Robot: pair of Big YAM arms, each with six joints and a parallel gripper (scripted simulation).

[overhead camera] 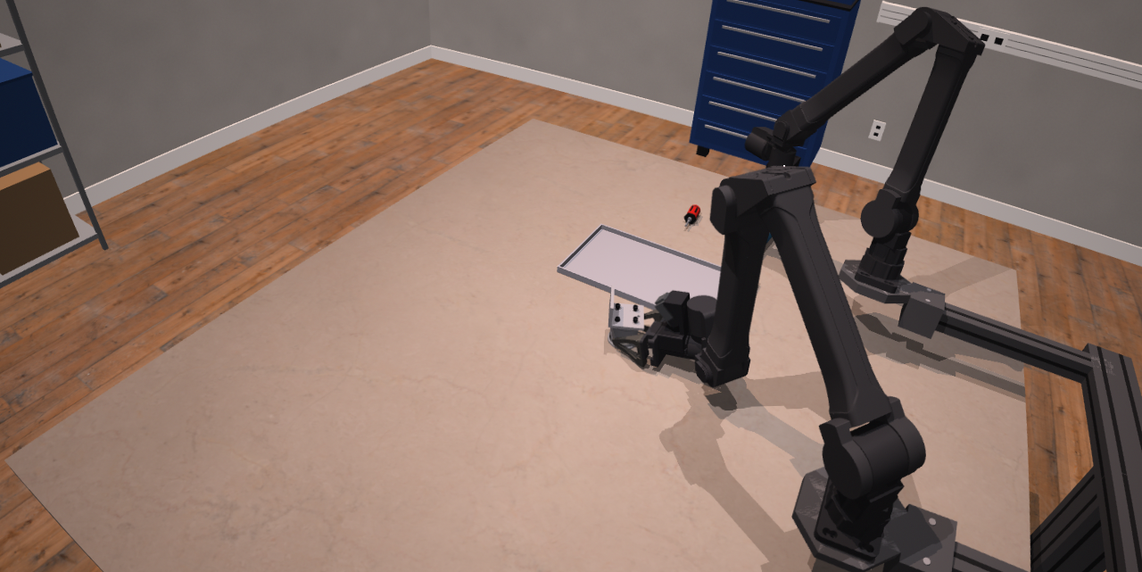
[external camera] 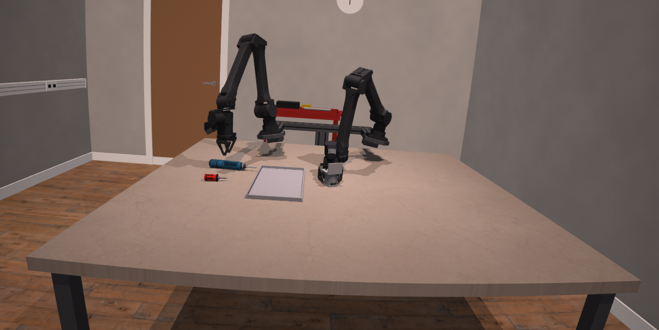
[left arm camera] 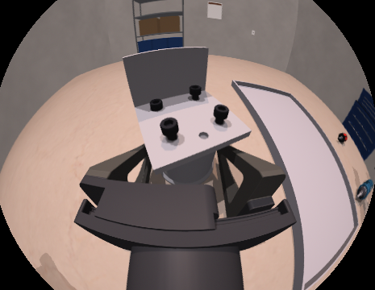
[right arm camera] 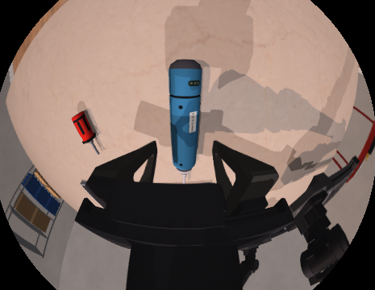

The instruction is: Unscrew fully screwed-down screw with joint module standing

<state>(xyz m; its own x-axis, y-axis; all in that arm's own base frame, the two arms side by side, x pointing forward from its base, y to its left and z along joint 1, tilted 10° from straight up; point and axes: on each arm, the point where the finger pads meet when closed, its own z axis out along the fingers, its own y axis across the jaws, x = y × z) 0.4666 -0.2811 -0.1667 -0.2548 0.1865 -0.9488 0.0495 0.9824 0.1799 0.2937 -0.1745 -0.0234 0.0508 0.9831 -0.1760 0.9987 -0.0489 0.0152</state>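
The joint module is 1 cm above my left hand. Round my left hand: flat grey tray (23 cm to the right, 2 cm below); then red-handled screwdriver (51 cm to the right, 1 cm below); then grey l-shaped bracket (5 cm above).
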